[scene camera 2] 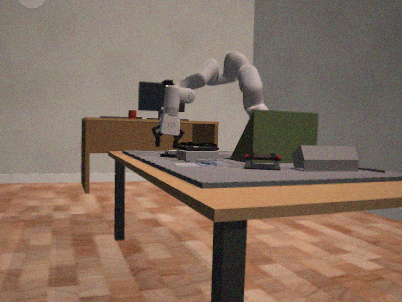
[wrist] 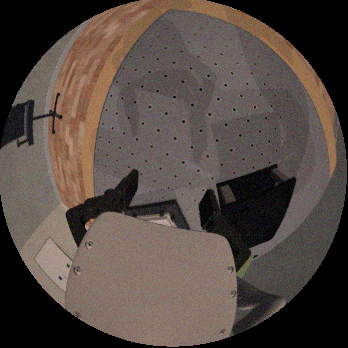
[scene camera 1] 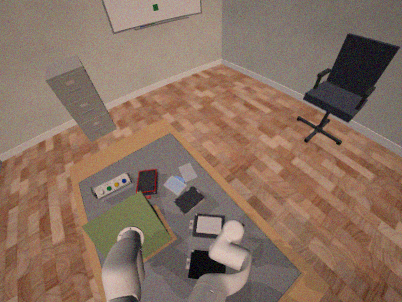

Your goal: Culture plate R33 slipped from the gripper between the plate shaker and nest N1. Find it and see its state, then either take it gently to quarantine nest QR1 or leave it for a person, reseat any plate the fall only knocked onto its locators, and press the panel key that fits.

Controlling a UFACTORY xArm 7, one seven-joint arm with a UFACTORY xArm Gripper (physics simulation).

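Places are measured from the arm's base along level axes (x ahead, y left, z up), in metres.
Where they show: gripper, fingertip midpoint: (scene camera 2: 166, 147) (wrist: 170, 188); arm's base, link origin: (scene camera 2: 271, 141).
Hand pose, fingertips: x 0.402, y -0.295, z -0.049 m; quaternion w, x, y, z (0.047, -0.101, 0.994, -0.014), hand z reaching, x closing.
Each offset is from my fingertips to the top centre of the thing. "spot": to the spot under its first point. Level surfaces: height alone.
My gripper (scene camera 2: 168, 143) (wrist: 170, 188) is open and empty above the mat; in scene camera 1 the arm hides it. A pale plate @(dz -0.007, dx -0.040, dy +0.138 m) (scene camera 1: 209, 224) (wrist: 159, 219) lies on a dark nest beside it, partly hidden by the gripper body in the wrist view. A black nest or block @(dz +0.026, dx -0.161, dy -0.011 m) (scene camera 1: 204, 265) (wrist: 260, 205) stands beyond. The dark-topped shaker @(spot: dz +0.020, dx -0.051, dy +0.303 m) (scene camera 1: 189, 200) (scene camera 2: 198, 147) has a bluish clear flat piece @(dz -0.021, dx -0.062, dy +0.465 m) (scene camera 1: 175, 184) and a paler flat piece @(dz -0.027, dx +0.057, dy +0.500 m) (scene camera 1: 188, 171) near it. A red-rimmed nest (scene camera 1: 147, 181) (scene camera 2: 262, 161) stands near the key panel @(dz +0.049, dx -0.390, dy +0.681 m) (scene camera 1: 112, 186) (scene camera 2: 327, 160). No R33 label is readable.
A green board (scene camera 1: 120, 220) (scene camera 2: 286, 135) stands near the arm's base. The grey mat @(dz -0.035 m) (scene camera 1: 165, 150) (wrist: 150, 120) covers most of the wooden table. A desk (scene camera 2: 110, 131) with a monitor and red cup stands behind. A chair (scene camera 1: 340, 97) and a cabinet (scene camera 1: 82, 102) stand away from the table.
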